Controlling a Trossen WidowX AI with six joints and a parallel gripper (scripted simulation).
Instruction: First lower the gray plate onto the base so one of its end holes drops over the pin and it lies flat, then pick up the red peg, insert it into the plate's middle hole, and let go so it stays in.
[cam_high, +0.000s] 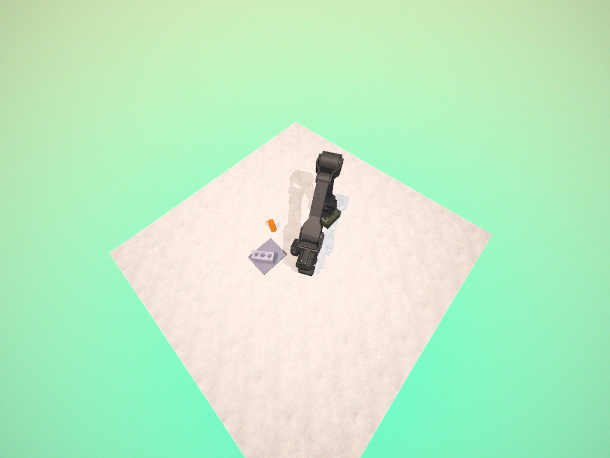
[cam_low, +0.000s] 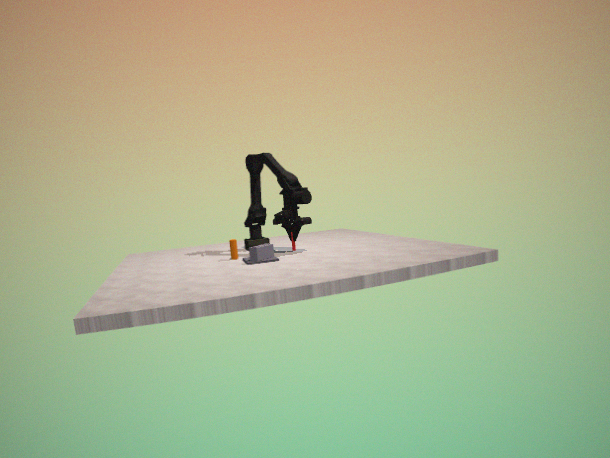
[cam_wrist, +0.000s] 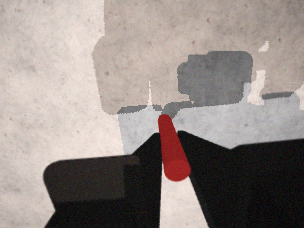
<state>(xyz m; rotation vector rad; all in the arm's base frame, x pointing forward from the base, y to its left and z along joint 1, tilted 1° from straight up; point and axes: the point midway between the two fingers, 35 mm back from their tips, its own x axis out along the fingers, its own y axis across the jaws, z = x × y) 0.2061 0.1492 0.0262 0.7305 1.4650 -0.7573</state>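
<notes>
My gripper tip is 160 mm short of the gray plate and 150 mm to the left of it. From my gripper tip the other things lie so: dark square base 140 mm ahead, 140 mm to the right, 30 mm below; then red peg right at my gripper tip; then orange cylinder 40 mm ahead, 250 mm to the right.
</notes>
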